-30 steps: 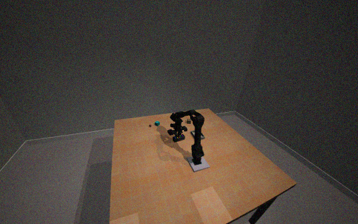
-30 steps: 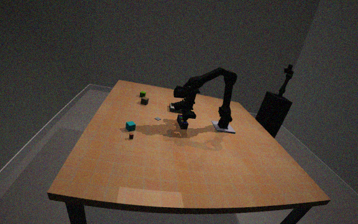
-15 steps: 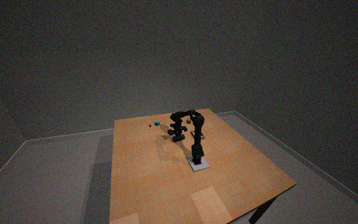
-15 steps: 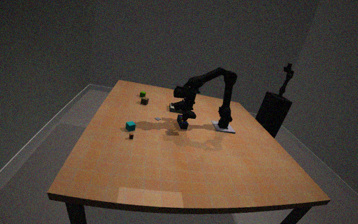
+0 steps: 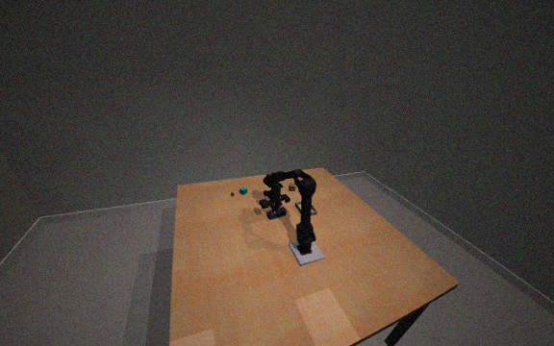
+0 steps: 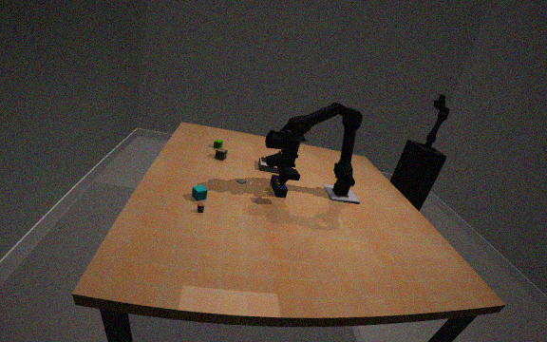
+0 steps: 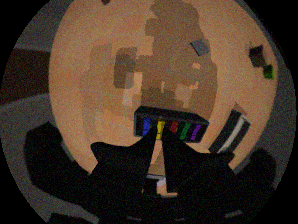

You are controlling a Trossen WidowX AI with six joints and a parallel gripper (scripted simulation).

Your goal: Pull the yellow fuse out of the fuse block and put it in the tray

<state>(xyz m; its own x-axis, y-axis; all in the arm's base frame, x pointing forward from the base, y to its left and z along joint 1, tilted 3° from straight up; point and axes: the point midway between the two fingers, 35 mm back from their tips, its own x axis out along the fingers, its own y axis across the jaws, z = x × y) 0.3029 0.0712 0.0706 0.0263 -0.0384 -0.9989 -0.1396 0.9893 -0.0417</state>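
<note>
Now: the grey tray 23 cm to the right of my gripper tip, 4 cm below it and 1 cm ahead of it. Round my gripper tip: teal cube 31 cm ahead, 13 cm to the left, 2 cm below; then small grey piece 16 cm ahead, 4 cm to the right, 4 cm below; then yellow fuse 1 cm below.
</note>
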